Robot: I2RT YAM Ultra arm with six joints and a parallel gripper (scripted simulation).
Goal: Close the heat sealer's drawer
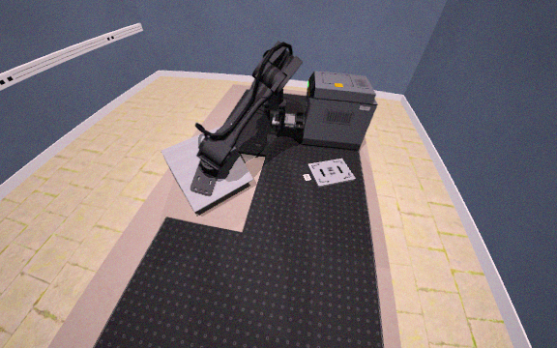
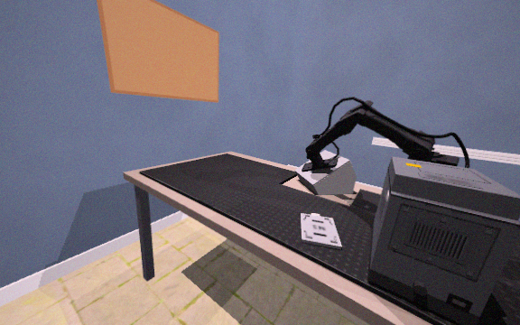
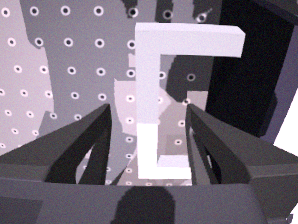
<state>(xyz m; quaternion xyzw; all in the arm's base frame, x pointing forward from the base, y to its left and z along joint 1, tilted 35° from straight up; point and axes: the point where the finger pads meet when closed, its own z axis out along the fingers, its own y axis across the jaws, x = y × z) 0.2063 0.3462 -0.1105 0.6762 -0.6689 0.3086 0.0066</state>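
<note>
Now: hand 110 mm short of the sealer drawer and 10 mm above it. The rest, counted from my hand: white tag (150 mm ahead, 290 mm to the right, 80 mm below).
</note>
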